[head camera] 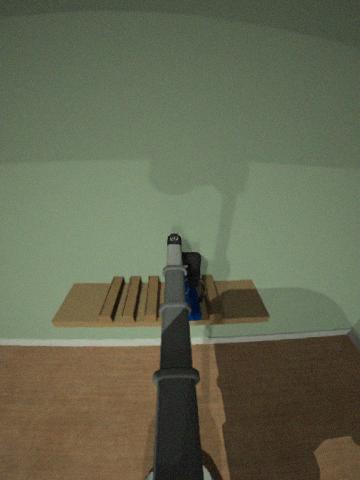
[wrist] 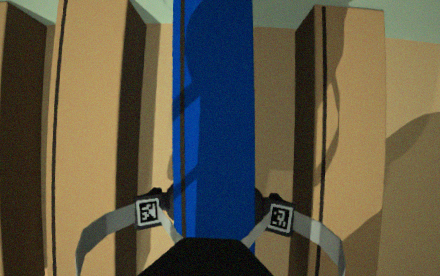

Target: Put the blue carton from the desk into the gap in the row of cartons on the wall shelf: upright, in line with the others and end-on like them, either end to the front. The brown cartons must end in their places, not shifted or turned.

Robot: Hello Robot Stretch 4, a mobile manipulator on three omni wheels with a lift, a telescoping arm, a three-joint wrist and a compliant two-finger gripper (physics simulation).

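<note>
The blue carton (head camera: 194,306) (wrist: 220,110) is between my fingertips, upright and end-on. My gripper (head camera: 196,288) (wrist: 215,200) is shut on it, over the gap in the row. In the wrist view a brown carton (wrist: 90,125) stands left of it and another brown carton (wrist: 355,125) right of it; strips of shelf show on both sides, the right one a little wider. The blue carton looks roughly parallel to both. In the head view the right-hand brown carton (head camera: 210,295) is partly hidden by the gripper. Whether the blue carton's underside touches the shelf is hidden.
The wall shelf (head camera: 80,305) (wrist: 275,100) is fixed to the green wall (head camera: 90,215). More brown cartons (head camera: 112,299) (head camera: 132,299) (head camera: 152,299) stand on its left part. My arm (head camera: 176,350) crosses the shelf's front edge in the head view and hides part of the row.
</note>
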